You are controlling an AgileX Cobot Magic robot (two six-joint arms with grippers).
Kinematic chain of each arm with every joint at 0, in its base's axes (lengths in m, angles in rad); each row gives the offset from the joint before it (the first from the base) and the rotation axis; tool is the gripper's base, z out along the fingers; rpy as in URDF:
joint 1: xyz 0 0 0.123 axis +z
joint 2: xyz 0 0 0 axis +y
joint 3: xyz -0.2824 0 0.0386 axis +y
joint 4: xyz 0.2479 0 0.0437 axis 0.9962 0 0.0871
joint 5: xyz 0 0 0 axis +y
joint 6: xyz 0.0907 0 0.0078 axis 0.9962 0 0.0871
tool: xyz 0 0 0 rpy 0 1.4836 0
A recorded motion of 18 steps. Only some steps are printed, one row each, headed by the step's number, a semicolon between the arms.
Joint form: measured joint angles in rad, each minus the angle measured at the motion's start. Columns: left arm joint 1, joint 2, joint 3, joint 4, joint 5, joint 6; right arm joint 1, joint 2, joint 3, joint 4, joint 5, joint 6.
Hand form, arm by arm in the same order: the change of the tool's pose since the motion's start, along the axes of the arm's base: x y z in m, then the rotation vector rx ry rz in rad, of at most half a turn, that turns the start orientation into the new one. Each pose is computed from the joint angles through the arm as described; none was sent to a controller.
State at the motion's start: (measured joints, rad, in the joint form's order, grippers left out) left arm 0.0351 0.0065 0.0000 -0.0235 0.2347 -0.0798; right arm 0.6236 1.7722 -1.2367 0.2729 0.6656 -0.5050
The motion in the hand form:
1: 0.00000 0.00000 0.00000 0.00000 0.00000 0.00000; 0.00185 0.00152 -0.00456 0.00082 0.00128 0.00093
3: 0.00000 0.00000 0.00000 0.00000 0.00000 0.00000; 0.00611 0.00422 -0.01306 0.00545 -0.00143 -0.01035
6: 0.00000 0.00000 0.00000 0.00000 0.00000 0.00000; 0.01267 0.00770 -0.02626 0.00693 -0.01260 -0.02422
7: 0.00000 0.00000 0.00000 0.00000 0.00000 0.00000; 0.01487 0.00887 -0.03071 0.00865 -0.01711 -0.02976
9: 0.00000 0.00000 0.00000 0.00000 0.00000 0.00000; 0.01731 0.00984 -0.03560 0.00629 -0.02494 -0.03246
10: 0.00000 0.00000 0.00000 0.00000 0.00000 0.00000; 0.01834 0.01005 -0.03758 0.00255 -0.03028 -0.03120
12: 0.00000 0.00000 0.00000 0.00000 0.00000 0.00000; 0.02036 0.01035 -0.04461 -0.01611 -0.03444 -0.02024
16: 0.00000 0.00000 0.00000 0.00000 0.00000 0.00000; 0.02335 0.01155 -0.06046 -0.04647 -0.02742 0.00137
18: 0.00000 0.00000 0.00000 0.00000 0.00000 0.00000; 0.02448 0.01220 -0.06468 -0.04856 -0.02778 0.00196
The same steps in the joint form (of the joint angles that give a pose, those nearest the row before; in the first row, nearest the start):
1: 0.0000 0.0000 0.0000 0.0000 0.0000 0.0000; 0.0000 0.0138 0.0000 0.0073 -0.0123 -0.0082
3: 0.0000 0.0000 0.0000 0.0000 0.0000 0.0000; 0.0000 0.0399 0.0000 0.0144 -0.0446 -0.0082
6: 0.0000 0.0000 0.0000 0.0000 0.0000 0.0000; 0.0000 0.0797 0.0000 0.0165 -0.0964 -0.0082
7: 0.0000 0.0000 0.0000 0.0000 0.0000 0.0000; 0.0000 0.0931 0.0000 0.0183 -0.1154 -0.0082
9: 0.0000 0.0000 0.0000 0.0000 0.0000 0.0000; 0.0000 0.1077 0.0000 0.0141 -0.1355 -0.0082
10: 0.0000 0.0000 0.0000 0.0000 0.0000 0.0000; 0.0000 0.1134 0.0000 0.0082 -0.1436 -0.0081
12: 0.0000 0.0000 0.0000 0.0000 0.0000 0.0000; 0.0000 0.1319 0.0000 -0.0082 -0.1541 -0.0129
16: 0.0000 0.0000 0.0000 0.0000 0.0000 0.0000; 0.0000 0.1733 0.0000 -0.0188 -0.1694 -0.0337
18: 0.0000 0.0000 0.0000 0.0000 0.0000 0.0000; 0.0000 0.1850 0.0000 -0.0168 -0.1799 -0.0381

